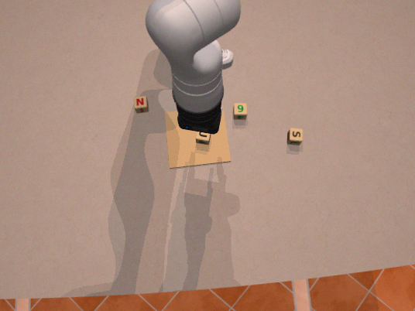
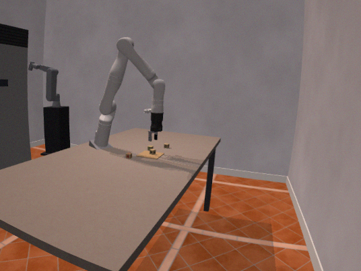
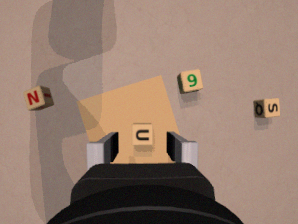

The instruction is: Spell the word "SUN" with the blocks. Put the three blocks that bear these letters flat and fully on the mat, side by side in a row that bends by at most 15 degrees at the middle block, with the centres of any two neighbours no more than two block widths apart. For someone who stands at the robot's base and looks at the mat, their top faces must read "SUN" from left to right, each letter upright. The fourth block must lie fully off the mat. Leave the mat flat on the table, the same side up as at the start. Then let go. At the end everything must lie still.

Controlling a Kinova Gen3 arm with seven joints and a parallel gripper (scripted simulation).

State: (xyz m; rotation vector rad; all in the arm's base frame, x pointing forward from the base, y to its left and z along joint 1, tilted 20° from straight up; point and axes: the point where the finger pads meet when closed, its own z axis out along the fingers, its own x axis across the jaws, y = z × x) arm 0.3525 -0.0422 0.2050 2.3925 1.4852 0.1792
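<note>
Now: the U block 9 cm below my hand. The rest, counted from my hand: mat (1 cm behind, 1 cm to the right, 11 cm below); then N block (12 cm behind, 12 cm to the right, 10 cm below); then green 9 block (3 cm behind, 10 cm to the left, 10 cm below).
</note>
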